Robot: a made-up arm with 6 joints. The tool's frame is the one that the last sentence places.
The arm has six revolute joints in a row. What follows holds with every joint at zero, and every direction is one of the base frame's. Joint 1 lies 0.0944 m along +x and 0.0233 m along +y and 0.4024 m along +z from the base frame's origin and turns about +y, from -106 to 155.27 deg. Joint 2 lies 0.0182 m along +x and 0.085 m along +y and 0.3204 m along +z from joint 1 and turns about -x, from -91.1 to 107.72 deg. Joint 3 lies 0.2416 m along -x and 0.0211 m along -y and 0.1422 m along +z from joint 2 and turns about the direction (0.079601, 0.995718, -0.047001), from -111.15 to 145.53 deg. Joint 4 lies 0.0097 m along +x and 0.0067 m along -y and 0.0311 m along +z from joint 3 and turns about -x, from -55 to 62.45 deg. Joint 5 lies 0.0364 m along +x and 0.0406 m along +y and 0.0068 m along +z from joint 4 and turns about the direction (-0.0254, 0.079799, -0.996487), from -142.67 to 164.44 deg. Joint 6 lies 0.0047 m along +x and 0.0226 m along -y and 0.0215 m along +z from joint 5 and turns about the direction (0.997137, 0.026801, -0.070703), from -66.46 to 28.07 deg. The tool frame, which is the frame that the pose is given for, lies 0.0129 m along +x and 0.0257 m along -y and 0.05 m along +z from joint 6; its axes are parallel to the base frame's.
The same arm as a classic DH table. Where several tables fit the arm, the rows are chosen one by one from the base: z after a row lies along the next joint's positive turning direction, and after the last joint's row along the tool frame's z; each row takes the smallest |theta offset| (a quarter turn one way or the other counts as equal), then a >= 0, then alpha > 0; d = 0 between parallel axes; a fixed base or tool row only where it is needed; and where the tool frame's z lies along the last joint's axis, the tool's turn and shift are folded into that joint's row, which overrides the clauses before.
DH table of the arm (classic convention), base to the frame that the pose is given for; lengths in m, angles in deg. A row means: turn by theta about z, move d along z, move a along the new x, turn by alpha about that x. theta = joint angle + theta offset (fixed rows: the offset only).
base (fixed): d 0.4024, theta offset 0.00, a 0.0944, alpha -90.00
joint 1: d 0.1083, theta offset -90.00, a 0.3204, alpha 90.00
joint 2: d 0.2212, theta offset 2.70, a 0.1410, alpha -94.57
joint 3: d -0.0361, theta offset 0.00, a 0.0307, alpha 94.57
joint 4: d -0.0467, theta offset 82.72, a 0.0410, alpha -88.54
joint 5: d -0.0271, theta offset -1.21, a -0.0209, alpha -87.29
joint 6: d 0.0159, theta offset -4.62, a -0.0260, alpha -94.05
tool (fixed): d 0.0509, theta offset -91.54, a 0.0000, alpha 0.00
Joint limits (deg, base to tool): -106.00..155.27 -91.10..107.72 -111.15..145.53 -55.00..62.45 -142.67..164.44 -66.46..28.07

